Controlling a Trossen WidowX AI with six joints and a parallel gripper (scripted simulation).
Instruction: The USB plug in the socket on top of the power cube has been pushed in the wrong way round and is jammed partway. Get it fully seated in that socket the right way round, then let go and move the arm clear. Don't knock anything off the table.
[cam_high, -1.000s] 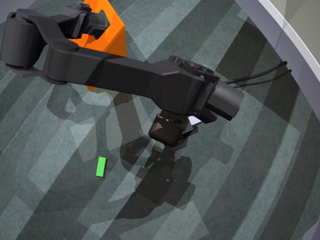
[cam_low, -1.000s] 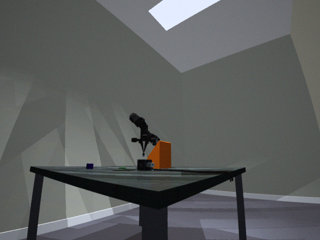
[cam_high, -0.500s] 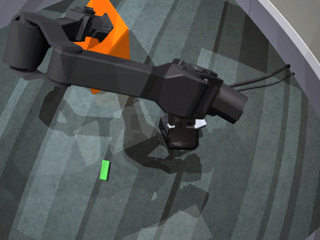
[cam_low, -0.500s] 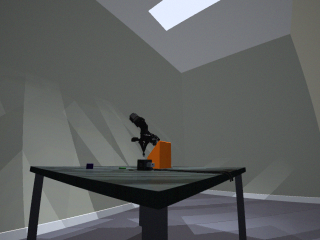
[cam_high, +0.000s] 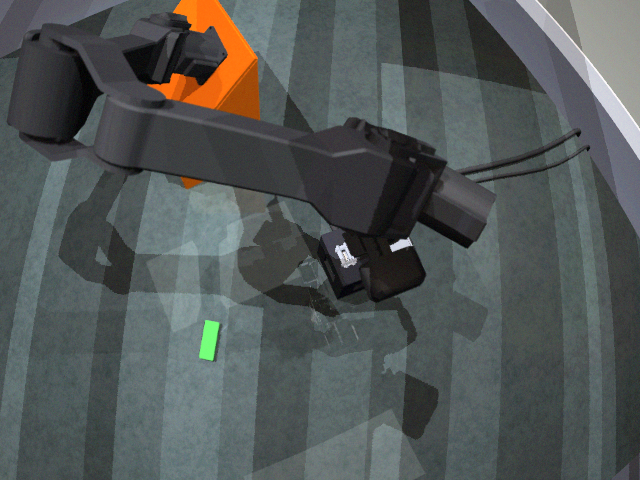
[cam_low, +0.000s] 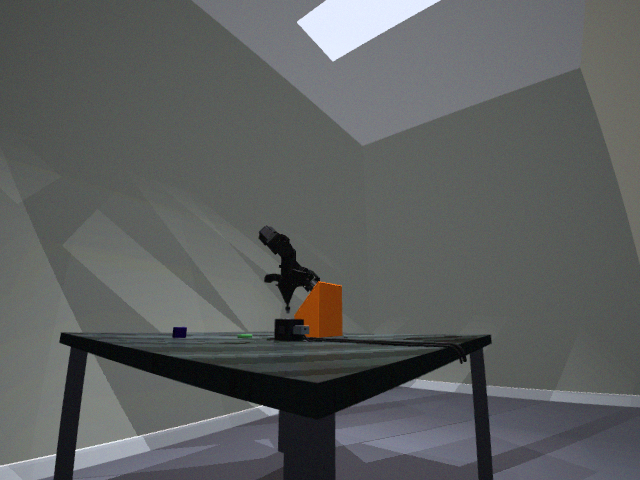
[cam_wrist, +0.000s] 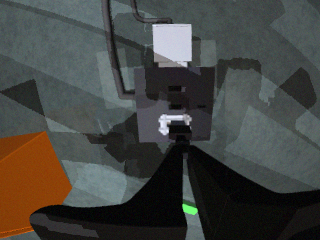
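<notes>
Right now the USB plug is 2 cm below my gripper tip. Also, from my gripper tip: dark blue cube: 24 cm ahead, 33 cm to the right, 12 cm below; then green block: 1 cm ahead, 22 cm to the right, 13 cm below.
</notes>
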